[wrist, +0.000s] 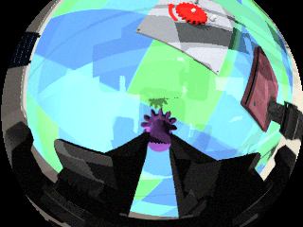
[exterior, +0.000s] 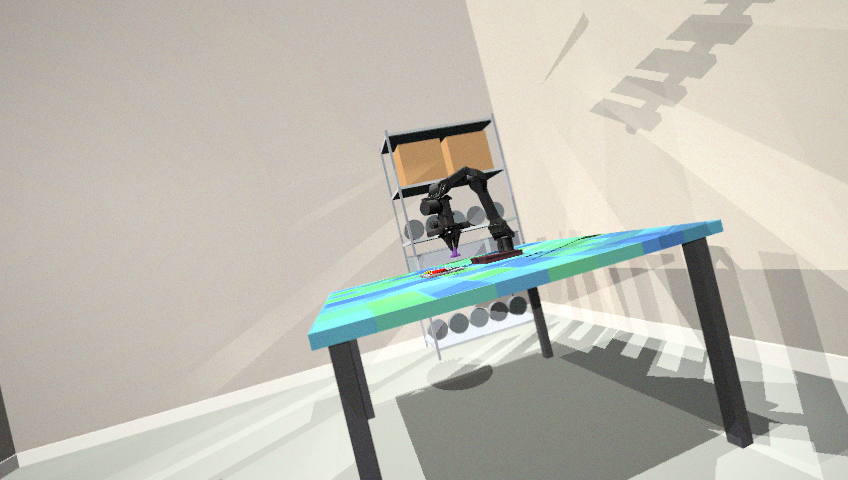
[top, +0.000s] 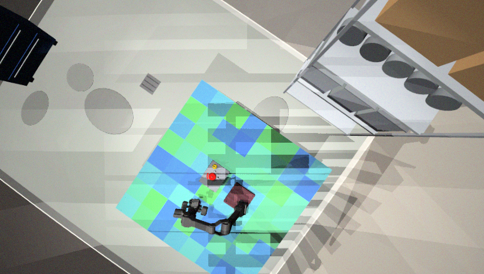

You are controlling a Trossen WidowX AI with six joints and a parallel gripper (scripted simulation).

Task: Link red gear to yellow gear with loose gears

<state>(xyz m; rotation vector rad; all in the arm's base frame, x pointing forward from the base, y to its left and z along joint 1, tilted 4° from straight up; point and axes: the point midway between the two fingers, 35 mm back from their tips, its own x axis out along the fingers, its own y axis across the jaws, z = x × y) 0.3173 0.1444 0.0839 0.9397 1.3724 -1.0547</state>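
Right now the red gear is 1 cm ahead of my gripper tip, 21 cm to the right of it and 8 cm below it. Also, from my gripper tip: purple gear: 1 cm below.
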